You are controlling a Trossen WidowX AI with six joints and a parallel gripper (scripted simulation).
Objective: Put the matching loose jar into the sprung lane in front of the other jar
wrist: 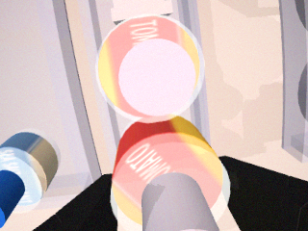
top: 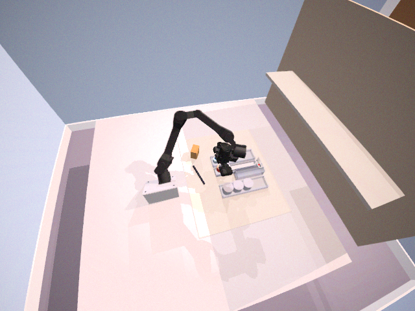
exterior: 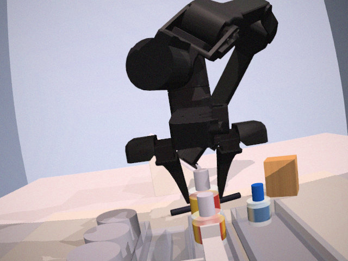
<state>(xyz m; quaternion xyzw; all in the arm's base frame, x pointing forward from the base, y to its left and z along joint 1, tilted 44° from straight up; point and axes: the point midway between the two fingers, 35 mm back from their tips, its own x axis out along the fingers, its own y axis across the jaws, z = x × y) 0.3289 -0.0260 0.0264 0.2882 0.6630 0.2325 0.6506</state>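
My gripper tip is now 13 cm past the black rod, 5 cm above it and 2 cm to the right of it. Also, from my gripper tip: red button (23 cm ahead, 5 cm to the right, 2 cm above); pusher plate (15 cm ahead, 4 cm to the right, 1 cm below).
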